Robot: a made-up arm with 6 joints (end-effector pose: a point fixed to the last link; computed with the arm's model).
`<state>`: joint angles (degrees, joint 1 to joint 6).
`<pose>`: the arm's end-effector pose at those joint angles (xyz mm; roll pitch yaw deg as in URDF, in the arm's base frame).
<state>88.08 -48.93 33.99 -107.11 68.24 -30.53</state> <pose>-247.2 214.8 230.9 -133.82 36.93 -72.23</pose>
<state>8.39 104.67 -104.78 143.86 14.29 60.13</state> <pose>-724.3 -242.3 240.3 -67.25 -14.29 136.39</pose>
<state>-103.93 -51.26 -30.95 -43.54 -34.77 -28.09</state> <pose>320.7 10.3 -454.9 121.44 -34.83 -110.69</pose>
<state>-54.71 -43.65 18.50 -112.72 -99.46 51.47</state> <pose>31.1 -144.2 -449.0 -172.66 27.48 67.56</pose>
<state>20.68 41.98 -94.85 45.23 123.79 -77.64</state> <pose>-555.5 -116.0 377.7 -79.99 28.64 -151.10</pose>
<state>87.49 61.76 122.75 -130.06 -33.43 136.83</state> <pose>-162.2 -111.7 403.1 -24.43 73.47 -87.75</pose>
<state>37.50 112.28 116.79 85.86 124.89 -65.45</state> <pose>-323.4 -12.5 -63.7 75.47 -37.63 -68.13</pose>
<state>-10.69 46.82 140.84 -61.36 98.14 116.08</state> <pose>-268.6 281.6 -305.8 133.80 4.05 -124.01</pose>
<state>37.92 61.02 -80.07 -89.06 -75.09 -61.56</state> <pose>-572.0 -90.6 328.0 -137.90 -4.96 49.23</pose>
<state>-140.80 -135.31 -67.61 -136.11 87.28 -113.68</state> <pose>588.2 536.8 -207.0 29.61 -31.99 -143.06</pose>
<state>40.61 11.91 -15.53 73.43 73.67 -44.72</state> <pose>-195.4 -475.6 327.9 -175.95 65.45 151.95</pose>
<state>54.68 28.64 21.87 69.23 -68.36 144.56</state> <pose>6.2 -460.7 329.3 -18.81 -26.11 120.07</pose>
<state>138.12 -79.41 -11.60 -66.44 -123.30 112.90</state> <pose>143.9 32.1 692.2 28.06 1.98 105.61</pose>
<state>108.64 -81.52 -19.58 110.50 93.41 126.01</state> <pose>-356.3 210.7 455.4 157.49 -27.33 -131.67</pose>
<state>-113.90 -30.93 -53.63 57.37 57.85 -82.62</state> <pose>434.6 -341.4 -415.3 76.85 -5.03 10.81</pose>
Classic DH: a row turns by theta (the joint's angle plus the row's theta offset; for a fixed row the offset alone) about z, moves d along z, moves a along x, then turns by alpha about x. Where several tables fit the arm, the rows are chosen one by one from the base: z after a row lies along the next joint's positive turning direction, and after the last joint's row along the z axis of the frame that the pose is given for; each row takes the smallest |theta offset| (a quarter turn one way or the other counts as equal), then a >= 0, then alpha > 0; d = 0 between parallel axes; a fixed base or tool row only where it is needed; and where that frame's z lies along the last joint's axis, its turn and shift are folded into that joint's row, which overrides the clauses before.
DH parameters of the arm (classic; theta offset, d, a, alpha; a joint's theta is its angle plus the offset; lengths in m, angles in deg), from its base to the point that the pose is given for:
base (fixed): 0 0.0417 0 -90
joint 1: 90 0.0925 0.0479 -90
joint 2: 90 0.3856 0.083 -90
joint 3: 0 -0.1072 0.2942 -90
joint 4: -90 0.0596 0.0824 90
joint 5: 90 0.0021 0.0042 90
joint 6: 6.42 0 -0.1092 0
tool (fixed): -6.42 0.1528 0 0

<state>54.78 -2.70 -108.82 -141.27 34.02 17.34</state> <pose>-564.5 -7.8 253.8 177.96 -49.81 -116.75</pose>
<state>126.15 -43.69 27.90 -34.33 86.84 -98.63</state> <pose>-92.2 75.2 263.5 164.81 17.22 -99.82</pose>
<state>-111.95 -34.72 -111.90 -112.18 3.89 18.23</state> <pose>345.4 149.9 -279.2 0.03 13.07 -32.06</pose>
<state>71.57 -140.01 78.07 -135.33 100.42 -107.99</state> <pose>130.9 189.4 84.8 -103.37 -48.93 -133.85</pose>
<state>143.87 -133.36 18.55 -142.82 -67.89 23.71</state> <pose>224.5 404.2 456.8 36.24 56.88 58.85</pose>
